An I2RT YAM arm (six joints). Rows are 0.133 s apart.
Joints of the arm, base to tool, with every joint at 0 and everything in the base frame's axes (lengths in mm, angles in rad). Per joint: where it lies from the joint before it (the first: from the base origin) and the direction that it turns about. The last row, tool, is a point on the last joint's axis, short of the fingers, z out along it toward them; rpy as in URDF.
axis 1: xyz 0 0 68 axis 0 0 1
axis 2: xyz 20 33.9 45.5 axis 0 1 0
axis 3: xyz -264 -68.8 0 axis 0 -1 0
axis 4: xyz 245 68.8 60 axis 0 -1 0
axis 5: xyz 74 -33.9 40.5 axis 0 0 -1
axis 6: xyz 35.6 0 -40.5 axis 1 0 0
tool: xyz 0 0 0 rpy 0 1.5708 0
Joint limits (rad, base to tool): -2.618..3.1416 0..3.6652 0..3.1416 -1.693..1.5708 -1.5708..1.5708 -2.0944..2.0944
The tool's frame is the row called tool.
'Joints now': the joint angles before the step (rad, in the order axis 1, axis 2, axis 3, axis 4, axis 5, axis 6). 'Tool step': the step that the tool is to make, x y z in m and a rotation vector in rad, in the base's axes. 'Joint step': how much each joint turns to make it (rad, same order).
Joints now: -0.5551, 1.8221, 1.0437, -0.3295, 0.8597, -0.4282
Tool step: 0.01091, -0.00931, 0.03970, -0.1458, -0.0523, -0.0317
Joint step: 0.0000, -0.0424, 0.0801, 0.0274, 0.0989, -0.0360
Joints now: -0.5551, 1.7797, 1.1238, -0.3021, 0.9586, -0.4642
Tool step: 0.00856, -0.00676, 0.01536, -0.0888, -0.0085, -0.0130
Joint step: 0.0000, 0.0035, 0.0379, 0.0709, 0.0639, -0.0612
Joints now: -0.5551, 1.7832, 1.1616, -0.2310, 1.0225, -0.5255
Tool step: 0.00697, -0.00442, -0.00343, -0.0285, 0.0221, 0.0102
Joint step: 0.0007, 0.0291, 0.0069, 0.0707, 0.0200, -0.0609
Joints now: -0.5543, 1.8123, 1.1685, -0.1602, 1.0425, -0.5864
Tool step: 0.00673, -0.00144, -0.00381, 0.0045, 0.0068, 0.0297
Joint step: 0.0052, 0.0234, 0.0095, 0.0349, -0.0174, -0.0338
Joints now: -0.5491, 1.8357, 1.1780, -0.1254, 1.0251, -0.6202
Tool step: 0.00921, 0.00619, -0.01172, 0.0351, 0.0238, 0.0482
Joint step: 0.0245, 0.0336, 0.0048, -0.0025, -0.0294, -0.0084
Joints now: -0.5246, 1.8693, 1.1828, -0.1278, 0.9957, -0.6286
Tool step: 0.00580, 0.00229, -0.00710, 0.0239, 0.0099, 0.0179
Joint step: 0.0116, 0.0263, 0.0142, -0.0176, -0.0159, 0.0111
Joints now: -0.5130, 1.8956, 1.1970, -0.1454, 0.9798, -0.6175
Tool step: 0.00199, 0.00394, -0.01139, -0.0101, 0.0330, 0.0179
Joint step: 0.0120, 0.0190, -0.0283, 0.0551, 0.0145, -0.0381
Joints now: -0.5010, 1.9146, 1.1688, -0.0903, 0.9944, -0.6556
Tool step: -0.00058, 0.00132, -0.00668, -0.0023, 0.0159, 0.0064
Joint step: 0.0025, 0.0090, -0.0187, 0.0294, 0.0045, -0.0173
